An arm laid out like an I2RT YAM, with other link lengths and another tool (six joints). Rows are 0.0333 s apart.
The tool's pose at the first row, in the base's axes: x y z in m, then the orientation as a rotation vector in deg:
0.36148, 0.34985, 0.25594, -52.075, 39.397, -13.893
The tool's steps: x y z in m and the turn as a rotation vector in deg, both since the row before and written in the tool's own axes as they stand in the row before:
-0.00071, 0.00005, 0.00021, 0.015, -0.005, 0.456
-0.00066, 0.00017, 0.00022, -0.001, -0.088, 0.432
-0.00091, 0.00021, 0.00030, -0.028, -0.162, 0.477
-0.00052, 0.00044, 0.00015, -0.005, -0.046, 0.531
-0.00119, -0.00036, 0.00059, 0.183, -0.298, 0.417
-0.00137, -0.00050, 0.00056, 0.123, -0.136, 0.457
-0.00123, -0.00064, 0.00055, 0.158, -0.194, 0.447
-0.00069, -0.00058, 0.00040, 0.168, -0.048, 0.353
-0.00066, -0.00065, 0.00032, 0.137, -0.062, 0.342
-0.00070, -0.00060, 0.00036, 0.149, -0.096, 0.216
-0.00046, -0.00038, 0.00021, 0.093, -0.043, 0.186
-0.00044, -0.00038, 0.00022, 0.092, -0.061, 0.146
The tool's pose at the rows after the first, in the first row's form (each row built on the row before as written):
0.36107, 0.35035, 0.25630, -51.895, 39.590, -13.490
0.36069, 0.35090, 0.25656, -51.744, 39.698, -13.064
0.36017, 0.35164, 0.25694, -51.607, 39.761, -12.555
0.35982, 0.35224, 0.25690, -51.421, 39.951, -12.060
0.35933, 0.35293, 0.25799, -51.109, 39.827, -11.613
0.35869, 0.35358, 0.25926, -50.832, 39.880, -11.184
0.35817, 0.35406, 0.26057, -50.527, 39.869, -10.750
0.35797, 0.35424, 0.26152, -50.241, 39.951, -10.469
0.35775, 0.35431, 0.26247, -49.988, 40.020, -10.182
0.35752, 0.35445, 0.26342, -49.771, 40.001, -9.996
0.35735, 0.35453, 0.26402, -49.616, 40.027, -9.842
0.35720, 0.35460, 0.26462, -49.477, 40.019, -9.715

